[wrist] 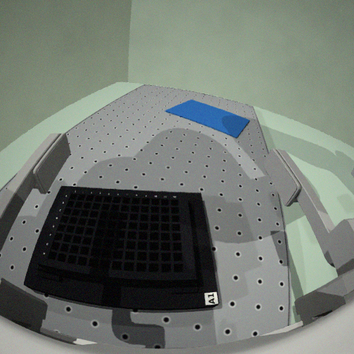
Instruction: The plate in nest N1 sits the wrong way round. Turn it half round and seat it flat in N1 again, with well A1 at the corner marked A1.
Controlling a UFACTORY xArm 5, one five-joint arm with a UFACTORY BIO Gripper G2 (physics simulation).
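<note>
The black well plate (117,232) lies in the black nest N1 (209,250) in the lower left of the wrist view. Small numbers run along the plate's far edge and letters down its left edge, too small to read surely. The white A1 label (211,298) is on the nest's near right corner. The plate looks flat, but its seating is hard to tell in the dark. My gripper (170,171) is open, with nothing between its fingers. Its fingers stand wide apart, one at the left and one at the right of the view, with the nest showing between and below them.
The nest stands on a grey perforated board (165,150). A flat blue rectangle (212,117) lies farther back on the board, towards the right. The board's right edge runs down the right side, with pale green surface beyond it. Shadows fall across the board.
</note>
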